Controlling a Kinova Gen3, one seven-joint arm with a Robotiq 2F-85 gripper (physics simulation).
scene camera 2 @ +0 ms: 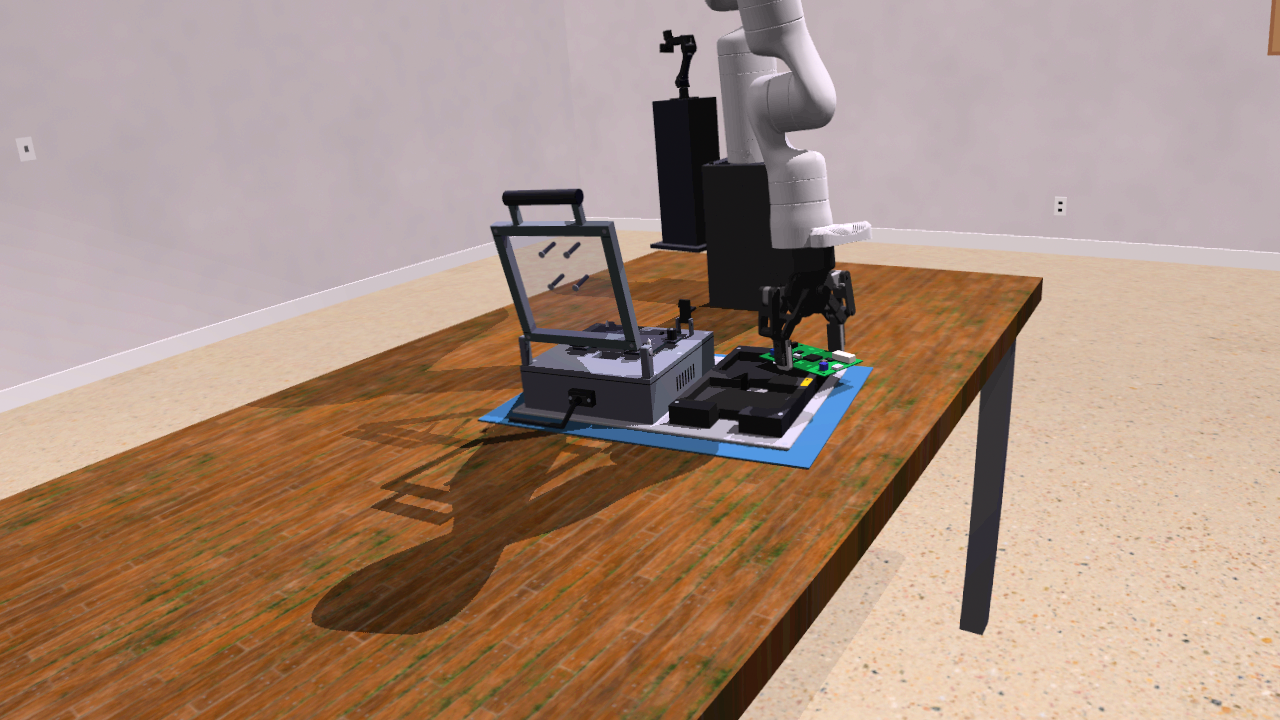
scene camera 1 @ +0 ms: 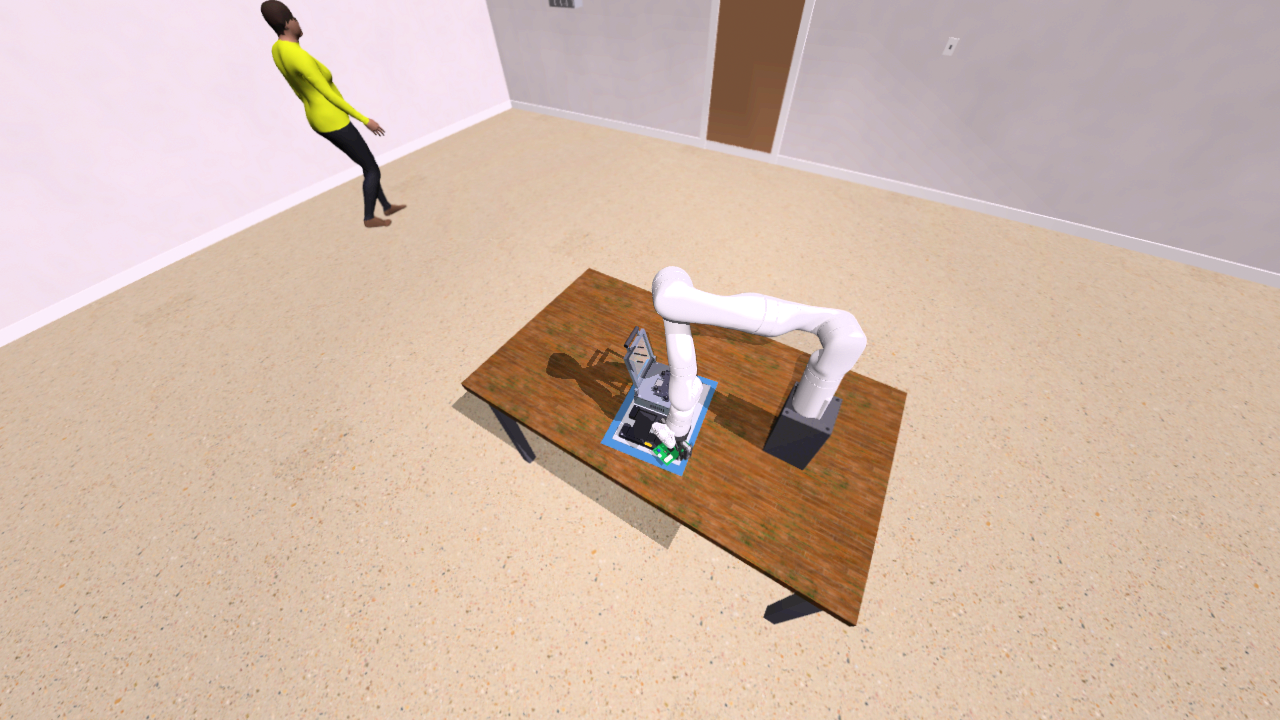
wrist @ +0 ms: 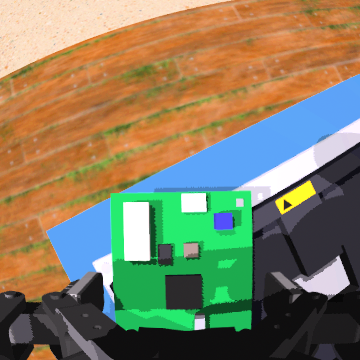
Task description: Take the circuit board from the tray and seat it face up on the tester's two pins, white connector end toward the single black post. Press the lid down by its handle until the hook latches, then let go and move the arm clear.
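Pixels of known places: gripper, fingertip midpoint: (scene camera 2: 811, 360) (scene camera 1: 671, 448) (wrist: 183, 291); arm's base, link origin: (scene camera 2: 755, 159) (scene camera 1: 808, 404).
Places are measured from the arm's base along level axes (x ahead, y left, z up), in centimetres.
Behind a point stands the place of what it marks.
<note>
The green circuit board (wrist: 171, 228) @[x 29.0, y 31.0, z -21.4 cm] (scene camera 2: 819, 360) @[x 29.1, y 28.8, z -21.4 cm] (scene camera 1: 663, 455) @[x 29.4, y 31.1, z -21.4 cm] lies face up at the end of the black tray (scene camera 2: 743, 397) @[x 41.5, y 26.0, z -22.6 cm] (wrist: 321, 221) @[x 37.2, y 29.3, z -21.6 cm], its long white connector on the left in the wrist view. My gripper (wrist: 183, 291) @[x 28.9, y 27.5, z -21.7 cm] (scene camera 2: 810, 353) @[x 28.9, y 27.5, z -21.7 cm] (scene camera 1: 670, 445) @[x 28.9, y 27.5, z -21.7 cm] is open and low over the board, one finger on each side of it, with nothing clamped. The grey tester (scene camera 2: 609, 376) @[x 52.3, y 15.4, z -18.5 cm] (scene camera 1: 649, 380) @[x 50.6, y 11.7, z -18.4 cm] stands beside the tray with its clear lid (scene camera 2: 563, 269) @[x 55.5, y 13.2, z -5.7 cm] tilted up and the black handle (scene camera 2: 542, 196) @[x 57.7, y 13.7, z 2.6 cm] on top. The tester's pins and post are too small to tell.
Tester and tray sit on a blue mat (scene camera 2: 805, 439) @[x 44.6, y 36.3, z -24.2 cm] (wrist: 250, 153) @[x 34.7, y 34.2, z -24.2 cm] near the table's right edge (scene camera 2: 939, 429) @[x 31.4, y 45.7, z -25.9 cm]. The arm's black pedestal (scene camera 2: 737, 232) @[x 5.8, y -0.2, z -11.3 cm] (scene camera 1: 800, 429) @[x -1.7, y 6.8, z -3.4 cm] and a taller black box (scene camera 2: 685, 170) stand behind. A person (scene camera 1: 326, 97) walks far off by the wall.
</note>
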